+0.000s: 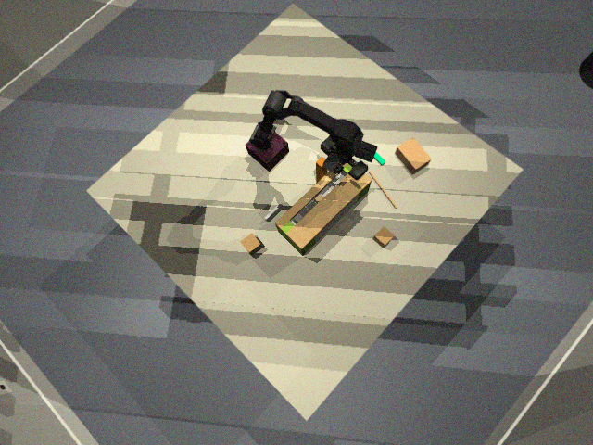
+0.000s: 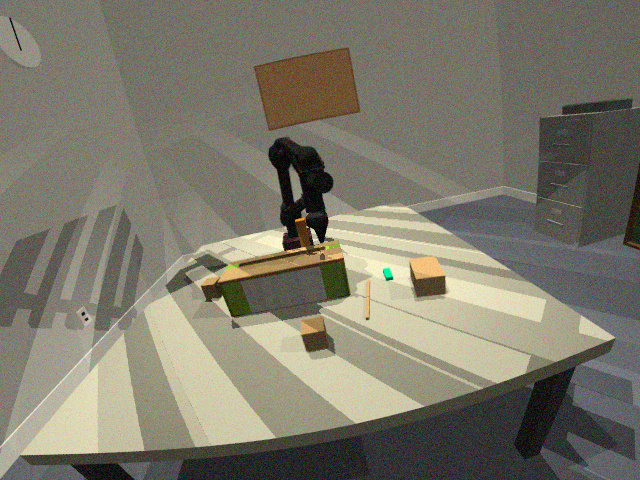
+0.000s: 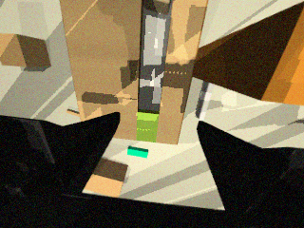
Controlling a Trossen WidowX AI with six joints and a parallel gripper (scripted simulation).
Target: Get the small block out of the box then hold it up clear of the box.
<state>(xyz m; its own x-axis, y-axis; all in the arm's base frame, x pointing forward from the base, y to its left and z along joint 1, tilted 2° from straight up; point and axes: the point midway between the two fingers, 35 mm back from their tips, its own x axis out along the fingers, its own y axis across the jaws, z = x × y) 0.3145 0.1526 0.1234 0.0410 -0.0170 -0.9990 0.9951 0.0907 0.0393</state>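
Now: gripper tip 14 cm to the left of the box, 10 cm above it and 1 cm short of it. From my gripper tip the other things lie so: thin wooden stick: 16 cm below, 14 cm ahead, 11 cm to the left; then teal block: 19 cm to the left, 15 cm below, 3 cm ahead.
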